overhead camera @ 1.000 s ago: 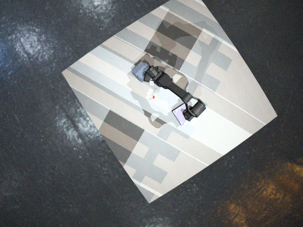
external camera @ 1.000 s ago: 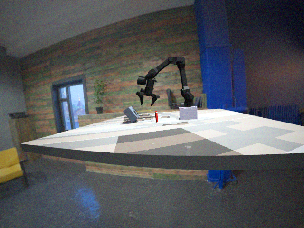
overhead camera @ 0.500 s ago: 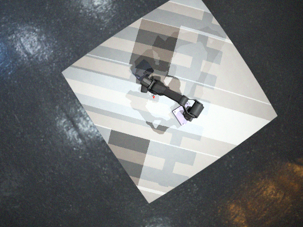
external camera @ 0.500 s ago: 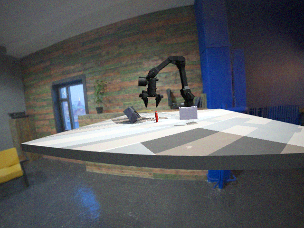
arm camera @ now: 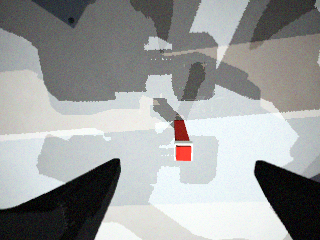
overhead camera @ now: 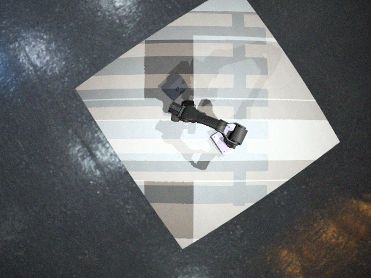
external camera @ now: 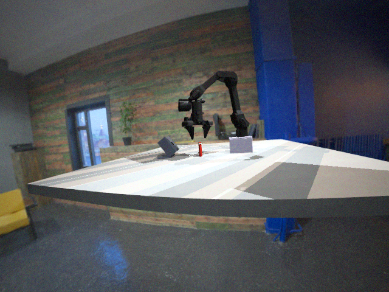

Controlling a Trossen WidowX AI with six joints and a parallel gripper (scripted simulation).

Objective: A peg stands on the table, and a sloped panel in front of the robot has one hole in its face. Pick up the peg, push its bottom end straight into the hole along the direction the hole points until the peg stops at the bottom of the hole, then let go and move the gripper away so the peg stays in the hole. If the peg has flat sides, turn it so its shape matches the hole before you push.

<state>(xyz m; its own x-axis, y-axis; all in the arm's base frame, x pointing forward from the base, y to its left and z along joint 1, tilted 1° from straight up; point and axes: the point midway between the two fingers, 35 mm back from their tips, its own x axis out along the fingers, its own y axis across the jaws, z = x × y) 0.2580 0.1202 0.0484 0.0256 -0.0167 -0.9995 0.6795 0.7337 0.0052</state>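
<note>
Right now my gripper tip is 40 mm above the red square peg. From my gripper tip the other things lie so: grey-blue sloped panel 200 mm ahead, 50 mm to the right, 30 mm below.
</note>
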